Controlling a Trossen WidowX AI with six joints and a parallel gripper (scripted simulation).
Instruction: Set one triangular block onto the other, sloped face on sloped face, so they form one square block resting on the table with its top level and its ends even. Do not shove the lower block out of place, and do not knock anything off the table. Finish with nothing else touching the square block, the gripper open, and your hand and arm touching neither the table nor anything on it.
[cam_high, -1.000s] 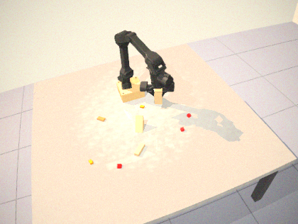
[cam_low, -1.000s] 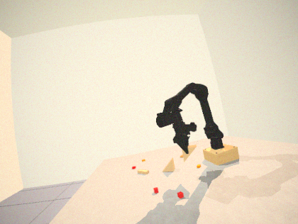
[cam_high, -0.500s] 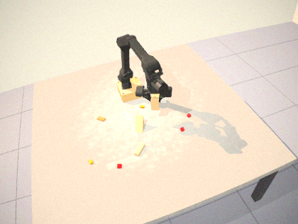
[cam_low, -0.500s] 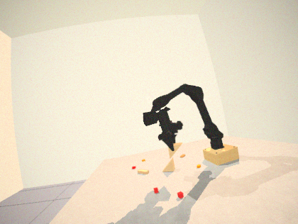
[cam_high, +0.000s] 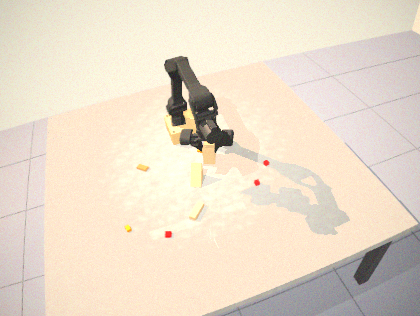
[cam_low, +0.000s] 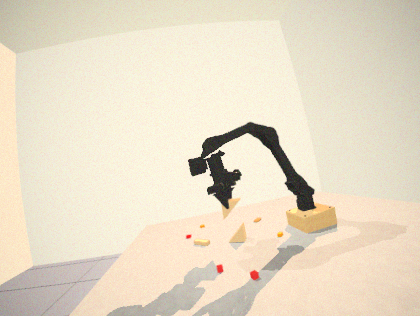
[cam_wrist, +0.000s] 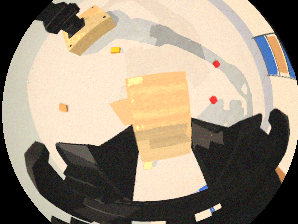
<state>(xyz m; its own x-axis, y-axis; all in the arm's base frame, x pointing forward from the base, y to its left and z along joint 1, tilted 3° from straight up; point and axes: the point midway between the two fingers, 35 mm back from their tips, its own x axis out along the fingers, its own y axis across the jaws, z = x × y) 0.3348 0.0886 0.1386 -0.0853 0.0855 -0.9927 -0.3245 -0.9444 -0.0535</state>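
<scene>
The flat tan bar lies 15 cm below my gripper tip, 14 cm ahead of it and 9 cm to the right of it. The rest, counted from my gripper tip: tan triangular block: 1 cm ahead, 1 cm above.
</scene>
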